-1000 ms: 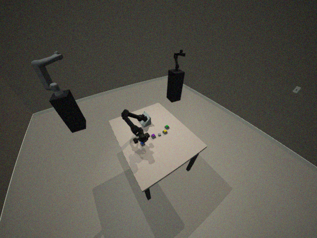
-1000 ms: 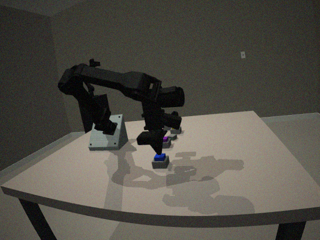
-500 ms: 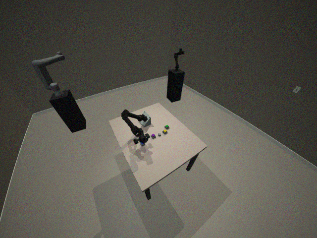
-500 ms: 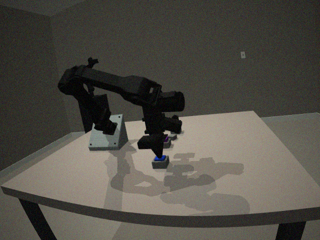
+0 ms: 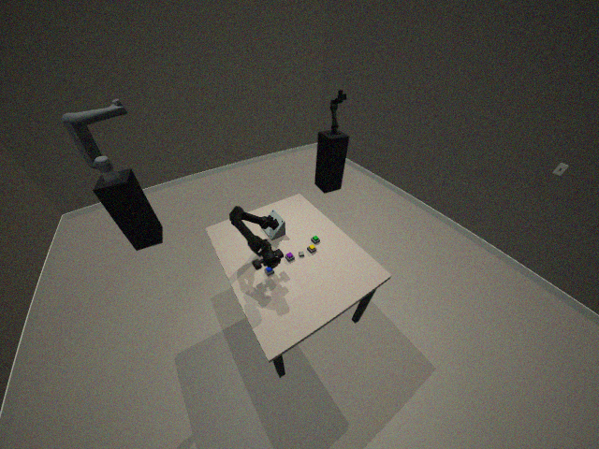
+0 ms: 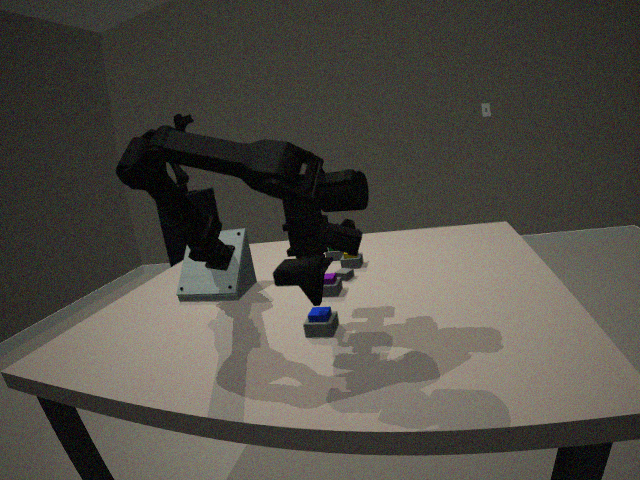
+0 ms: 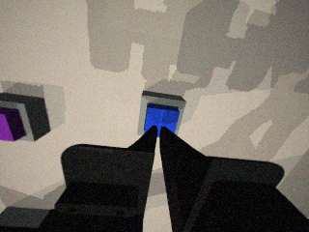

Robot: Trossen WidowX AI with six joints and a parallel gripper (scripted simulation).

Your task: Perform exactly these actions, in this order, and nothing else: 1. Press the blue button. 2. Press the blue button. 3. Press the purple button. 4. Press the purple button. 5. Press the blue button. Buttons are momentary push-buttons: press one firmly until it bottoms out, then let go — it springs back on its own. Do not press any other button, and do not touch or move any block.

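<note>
Right now the blue button is 20 mm below my gripper tip. The rest, counted from my gripper tip: yellow button (40 mm behind, 330 mm to the left, 20 mm below); purple button (50 mm behind, 160 mm to the left, 20 mm below); small grey block (40 mm behind, 240 mm to the left, 40 mm below).
</note>
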